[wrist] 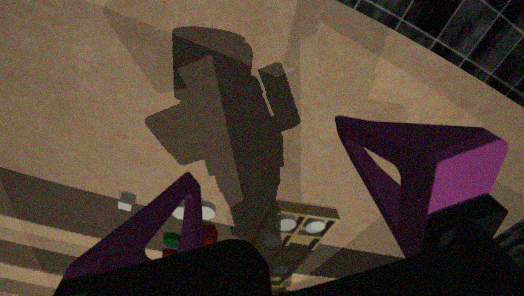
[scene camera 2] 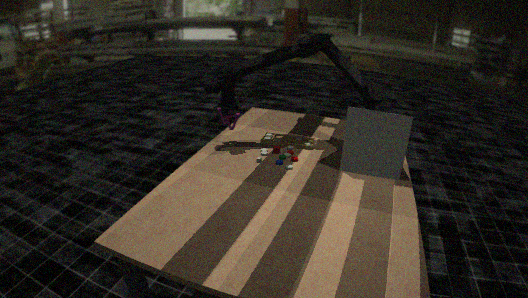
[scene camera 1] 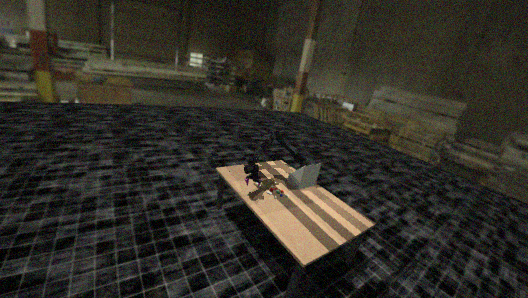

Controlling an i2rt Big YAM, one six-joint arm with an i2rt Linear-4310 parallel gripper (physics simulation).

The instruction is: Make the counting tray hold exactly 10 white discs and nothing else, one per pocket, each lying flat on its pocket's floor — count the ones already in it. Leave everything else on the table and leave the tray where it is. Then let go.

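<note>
The counting tray [scene camera 2: 288, 134] [wrist: 334, 215] lies under the arm's shadow. Near its end in the wrist view, white discs [wrist: 287, 224] [wrist: 315, 226] lie in two pockets; darker discs [wrist: 272, 240] [wrist: 281, 270] show in shadow farther along. The far pockets are hidden or too dark to count. Loose white discs [scene camera 2: 264, 151] [wrist: 205, 210] lie together beside the tray, partly behind a finger in the wrist view. Another pale disc [scene camera 2: 290, 167] lies nearer in scene camera 2. My gripper [scene camera 1: 253, 183] [scene camera 2: 230, 120] [wrist: 261, 153] is open and empty, high above the table, off to the tray's side.
A red cube [scene camera 2: 276, 150] [wrist: 209, 234], a green disc [scene camera 2: 282, 156] [wrist: 171, 239], a blue disc [scene camera 2: 279, 162], red discs [scene camera 2: 295, 159] and a small white block [scene camera 2: 259, 160] [wrist: 126, 201] lie near the tray. A grey upright panel [scene camera 1: 307, 176] [scene camera 2: 377, 142] stands near the arm's base.
</note>
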